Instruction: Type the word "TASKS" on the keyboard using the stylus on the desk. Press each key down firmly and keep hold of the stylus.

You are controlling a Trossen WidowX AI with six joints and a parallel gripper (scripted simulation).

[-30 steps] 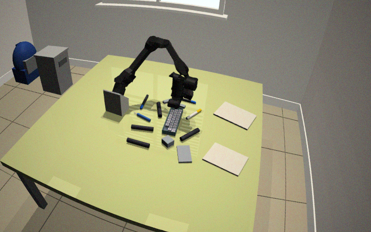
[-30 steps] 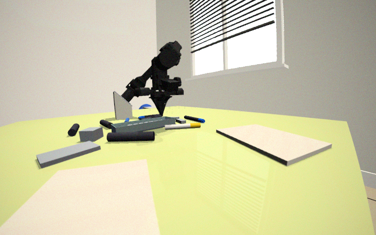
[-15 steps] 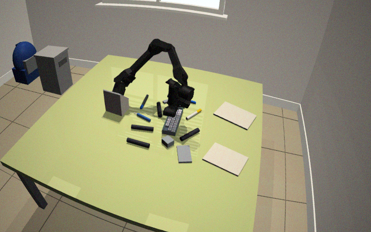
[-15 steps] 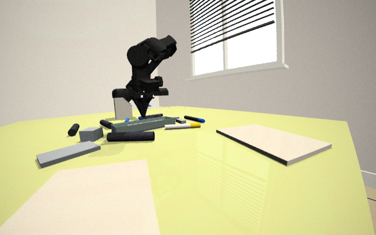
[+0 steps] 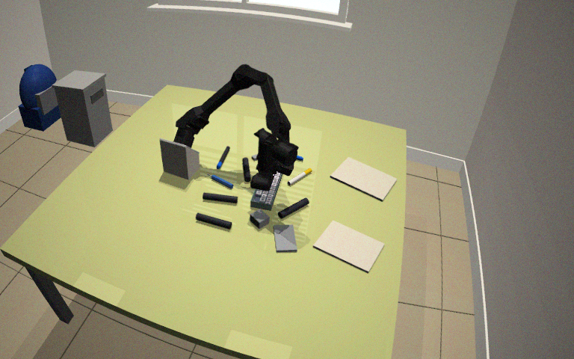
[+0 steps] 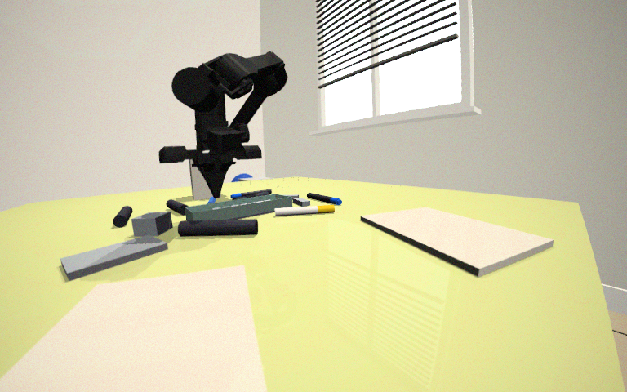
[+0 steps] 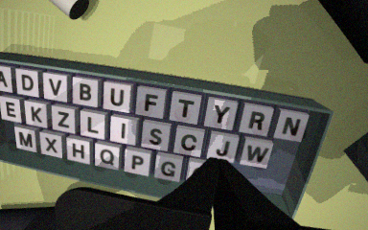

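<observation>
Now: gripper tip 20 cm past the blue stylus, 5 cm to the right of it and 3 cm above it. Also, from my gripper tip: grey slab: 17 cm to the right, 10 cm ahead, 4 cm below; then yellow marker: 15 cm to the left, 11 cm ahead, 3 cm below; then grey cube: 12 cm to the right, 3 cm below, 1 cm ahead.
</observation>
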